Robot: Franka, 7 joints.
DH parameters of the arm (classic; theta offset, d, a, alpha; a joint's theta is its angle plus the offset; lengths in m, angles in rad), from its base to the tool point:
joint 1: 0 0.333 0 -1.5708
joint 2: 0 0 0 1.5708
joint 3: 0 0.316 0.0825 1.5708
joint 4: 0 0 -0.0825 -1.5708
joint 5: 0 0.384 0 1.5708
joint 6: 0 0 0.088 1.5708
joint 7: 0 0.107 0 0
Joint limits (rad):
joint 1: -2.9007..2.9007
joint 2: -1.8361..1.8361
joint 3: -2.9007..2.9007
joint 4: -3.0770..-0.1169
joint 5: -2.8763..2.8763
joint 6: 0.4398..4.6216
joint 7: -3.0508..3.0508
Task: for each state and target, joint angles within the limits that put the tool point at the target. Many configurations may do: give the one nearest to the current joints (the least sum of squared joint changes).
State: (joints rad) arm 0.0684 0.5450 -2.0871 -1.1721 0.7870 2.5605 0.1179
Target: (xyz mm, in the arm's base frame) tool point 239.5 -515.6 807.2
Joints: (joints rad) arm 0.2343 0.6921 -1.9407 -1.4948 0.7866 2.4475 0.1179
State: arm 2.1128 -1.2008 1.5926 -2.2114 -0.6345 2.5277 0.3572
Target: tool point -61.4 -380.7 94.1
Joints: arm 2.7021 -0.8910 2.1525 -2.5543 -0.6541 2.5420 0.3572
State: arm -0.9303 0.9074 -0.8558 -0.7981 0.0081 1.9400 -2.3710
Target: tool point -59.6 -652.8 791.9
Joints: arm -1.0646 0.5583 -1.0352 -0.7740 -0.0242 1.8606 -2.3710
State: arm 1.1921 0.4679 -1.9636 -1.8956 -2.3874 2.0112 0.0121
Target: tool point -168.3 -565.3 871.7
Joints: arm 0.7169 -0.1449 -2.4157 -1.2362 -2.4379 1.9949 0.0121
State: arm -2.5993 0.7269 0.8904 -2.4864 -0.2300 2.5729 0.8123
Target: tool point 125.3 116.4 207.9
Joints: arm -1.9466 1.3526 0.8073 -3.0770 -0.1575 1.8086 0.8123
